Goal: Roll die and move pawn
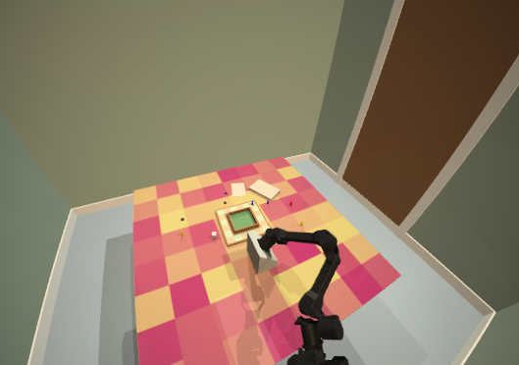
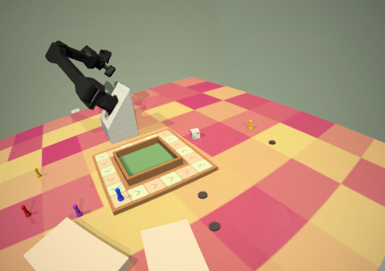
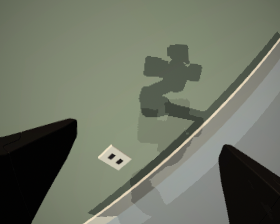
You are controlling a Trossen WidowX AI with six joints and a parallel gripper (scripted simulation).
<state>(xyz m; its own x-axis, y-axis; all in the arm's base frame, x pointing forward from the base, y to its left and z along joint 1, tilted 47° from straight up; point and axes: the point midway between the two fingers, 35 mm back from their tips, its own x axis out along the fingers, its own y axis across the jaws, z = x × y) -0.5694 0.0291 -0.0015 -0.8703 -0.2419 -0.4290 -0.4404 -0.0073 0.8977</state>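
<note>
Right now my gripper tip is 800 mm short of the white die, 200 mm to the right of it and 160 mm above it. Round my gripper tip: red pawn: 910 mm ahead, 360 mm to the right, 160 mm below; green dice tray: 860 mm ahead, 10 mm to the left, 170 mm below; blue pawn: 980 mm ahead, 100 mm to the right, 150 mm below.
</note>
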